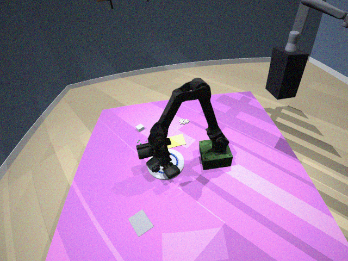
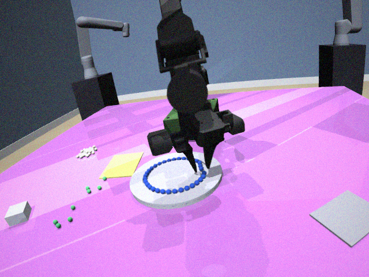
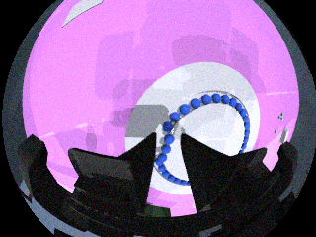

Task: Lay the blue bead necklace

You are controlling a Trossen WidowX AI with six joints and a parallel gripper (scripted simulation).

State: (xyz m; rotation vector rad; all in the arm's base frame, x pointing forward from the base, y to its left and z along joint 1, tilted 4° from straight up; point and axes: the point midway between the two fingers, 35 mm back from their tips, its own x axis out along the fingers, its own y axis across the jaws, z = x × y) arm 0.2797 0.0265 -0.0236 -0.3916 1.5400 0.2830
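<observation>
The round white bead board lies 60 mm to the right of my gripper tip and 10 mm below it. The rest, counted from my gripper tip: yellow sheet 220 mm to the right, 60 mm behind, 10 mm below; then grey tile 250 mm to the left, 150 mm ahead, 10 mm below; then cube 390 mm to the right, 150 mm ahead.
</observation>
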